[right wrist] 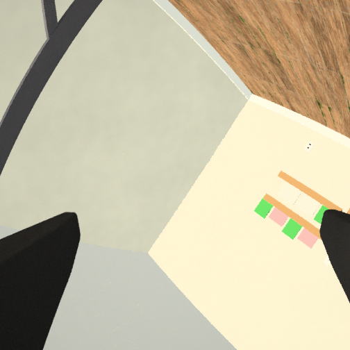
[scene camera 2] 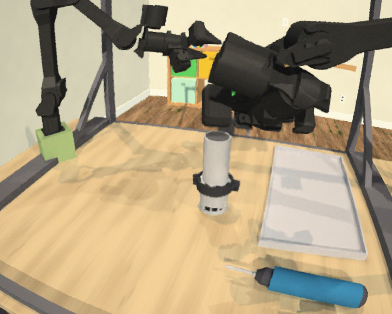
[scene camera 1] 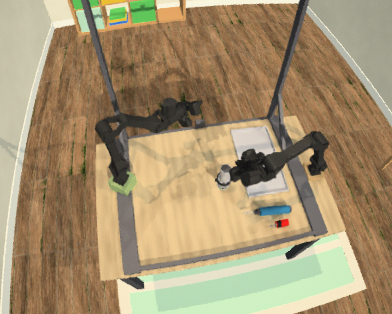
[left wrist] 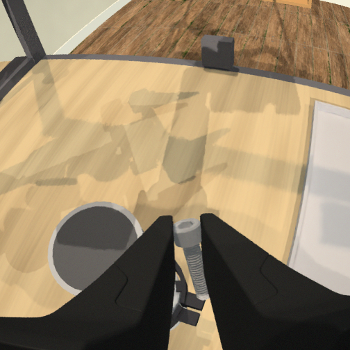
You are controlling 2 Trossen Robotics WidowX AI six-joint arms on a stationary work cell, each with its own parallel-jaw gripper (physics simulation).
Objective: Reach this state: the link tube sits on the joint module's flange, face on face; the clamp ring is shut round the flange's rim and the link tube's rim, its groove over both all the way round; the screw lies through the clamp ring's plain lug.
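Pixels of known places: left gripper, fingertip midpoint: (scene camera 2: 244,120) (scene camera 1: 236,161); right gripper, fingertip midpoint: (scene camera 2: 213,49) (scene camera 1: 195,101); left arm's base, origin of the base link: (scene camera 1: 314,169); right arm's base, origin of the base link: (scene camera 2: 52,130) (scene camera 1: 120,178).
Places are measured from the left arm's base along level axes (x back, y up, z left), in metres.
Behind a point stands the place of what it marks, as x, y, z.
Note:
The pale link tube (scene camera 1: 225,172) {-0.513, 0.132, 0.024} (scene camera 2: 217,160) {-0.498, 0.096, 0.029} (left wrist: 97,204) stands upright on the joint module (scene camera 2: 213,206) {-0.499, -0.007, 0.032}. The black clamp ring (scene camera 2: 216,189) {-0.494, 0.040, 0.039} is round their joint; its two lugs (left wrist: 194,301) stand close together with a narrow gap. Whether its groove covers both rims all round cannot be told. My left gripper (scene camera 1: 233,173) (left wrist: 186,226) is shut on the grey screw (left wrist: 195,270), by its head. The screw's shank points down the left wrist view, its tip overlapping the lugs there; its height over them is unclear. My right gripper (scene camera 2: 212,49) {-0.611, 0.257, -0.313} (right wrist: 205,225) is open and empty, up at the back.
The light grey tray (scene camera 1: 280,187) {-0.212, -0.023, 0.065} (scene camera 2: 310,220) {-0.293, -0.023, -0.003} (left wrist: 327,150) lies right of the tube. A blue screwdriver (scene camera 1: 274,210) {-0.288, 0.012, 0.197} (scene camera 2: 317,287) {-0.283, 0.010, 0.202} and a small red-handled tool (scene camera 1: 282,223) {-0.263, 0.005, 0.266} lie nearer the front. A green block (scene camera 1: 122,184) (scene camera 2: 57,143) is under the right arm's base.

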